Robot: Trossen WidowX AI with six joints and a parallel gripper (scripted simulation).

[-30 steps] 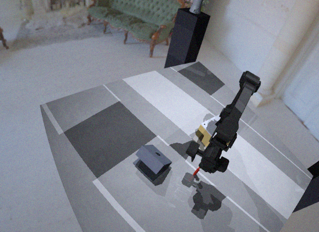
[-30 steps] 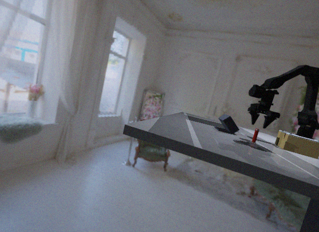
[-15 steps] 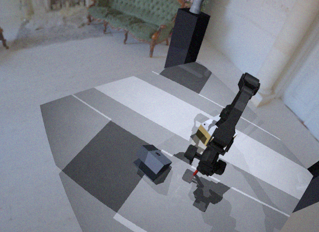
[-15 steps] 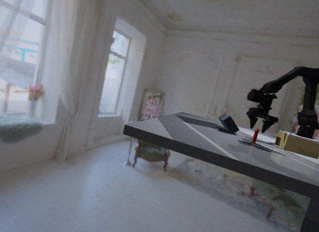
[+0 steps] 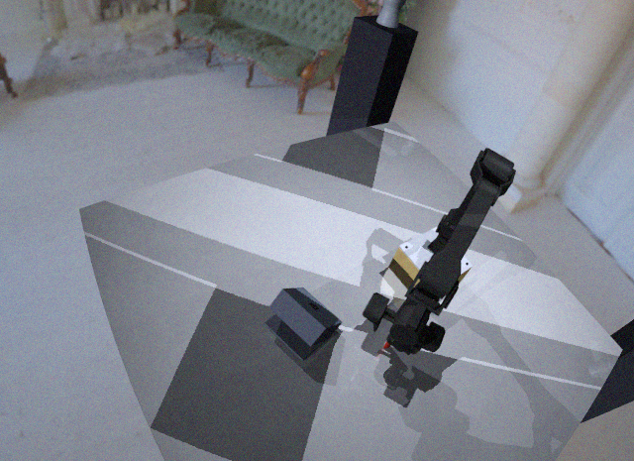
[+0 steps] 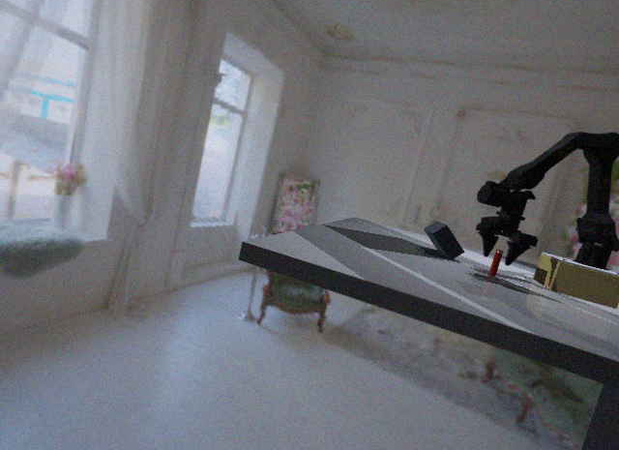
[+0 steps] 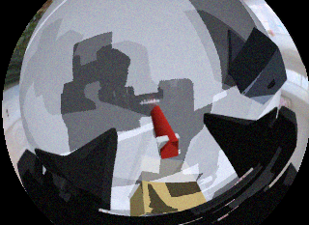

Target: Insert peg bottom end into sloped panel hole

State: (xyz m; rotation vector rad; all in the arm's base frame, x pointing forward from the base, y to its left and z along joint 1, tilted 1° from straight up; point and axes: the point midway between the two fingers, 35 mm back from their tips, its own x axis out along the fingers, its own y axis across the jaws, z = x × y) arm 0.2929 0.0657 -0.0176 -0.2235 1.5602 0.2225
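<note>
Now: the panel 18 cm to the right of my gripper tip, 11 cm ahead of it and 1 cm above it. Round my gripper tip: red peg (1 cm above).
</note>
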